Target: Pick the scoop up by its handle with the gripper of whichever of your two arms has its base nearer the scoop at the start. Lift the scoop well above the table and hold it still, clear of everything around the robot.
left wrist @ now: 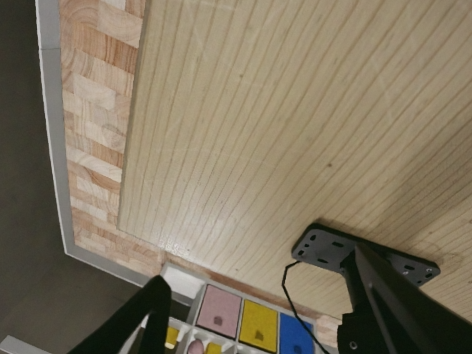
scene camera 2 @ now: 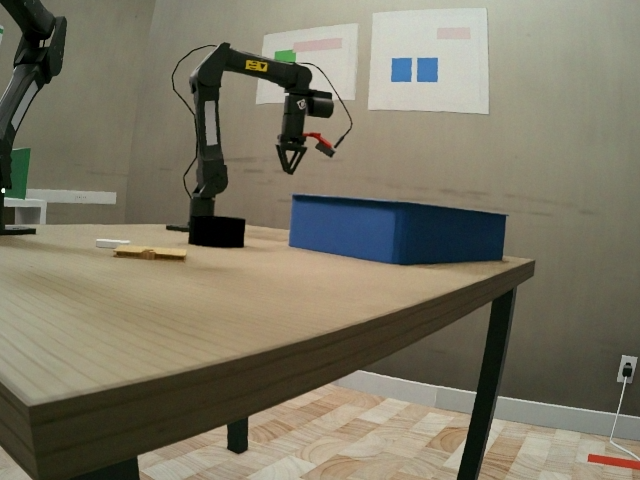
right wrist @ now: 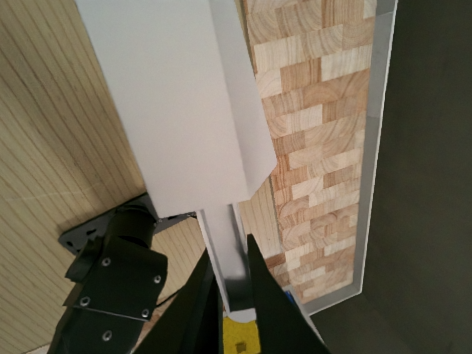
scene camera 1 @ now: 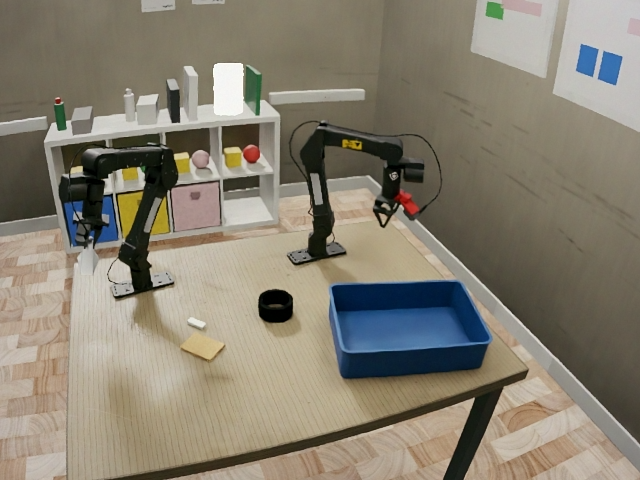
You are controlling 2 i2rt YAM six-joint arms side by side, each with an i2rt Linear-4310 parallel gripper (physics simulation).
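Places are measured from the left arm's base along level axes (x ahead, y left, z up), in centimetres.
Pixels of known places: left gripper, between the fingertips: [left wrist: 251, 269] [scene camera 2: 288, 173] [scene camera 1: 388, 220]; right gripper, between the fingertips: [right wrist: 232, 243]; left arm's base, origin of its link: [scene camera 1: 316, 254]; right arm's base, origin of its link: [right wrist: 134, 220] [scene camera 1: 142, 285].
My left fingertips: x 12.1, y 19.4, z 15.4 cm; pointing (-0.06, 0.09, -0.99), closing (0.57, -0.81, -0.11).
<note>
Ahead of a thing's pixels: the offset from my left fingertips to its top centre.
The scoop @(dy -94.2, dx -4.3, dz +8.9 cm) [scene camera 1: 87, 261] [right wrist: 172, 115] is pale grey-white with a wide blade and a narrow channel-shaped handle. My right gripper [scene camera 1: 88, 241] [right wrist: 232, 243] is shut on the handle, one finger on each side. The scoop hangs blade down near the left edge of the picture in scene camera 1, raised above the table. The handle's upper part is partly hidden by the fingers there. The scoop does not show in scene camera 2. My left gripper [scene camera 1: 383, 214] [scene camera 2: 290, 166] [left wrist: 251, 269] is open and empty, high above the table and far from the scoop.
A blue bin @(dy -17.7, dx +37.5, dz -5.5 cm) [scene camera 1: 410, 360] [scene camera 2: 343, 227] stands at the table's right. A black ring @(dy -45.0, dx +11.4, dz -10.6 cm) [scene camera 1: 275, 313] [scene camera 2: 216, 232], a small white block @(dy -68.2, dx +8.2, dz -14.3 cm) [scene camera 1: 196, 323] [scene camera 2: 112, 243] and a flat yellow piece @(dy -69.7, dx +18.1, dz -14.1 cm) [scene camera 1: 202, 346] [scene camera 2: 149, 252] lie mid-table. A white shelf unit [scene camera 1: 276, 170] stands behind the arms.
</note>
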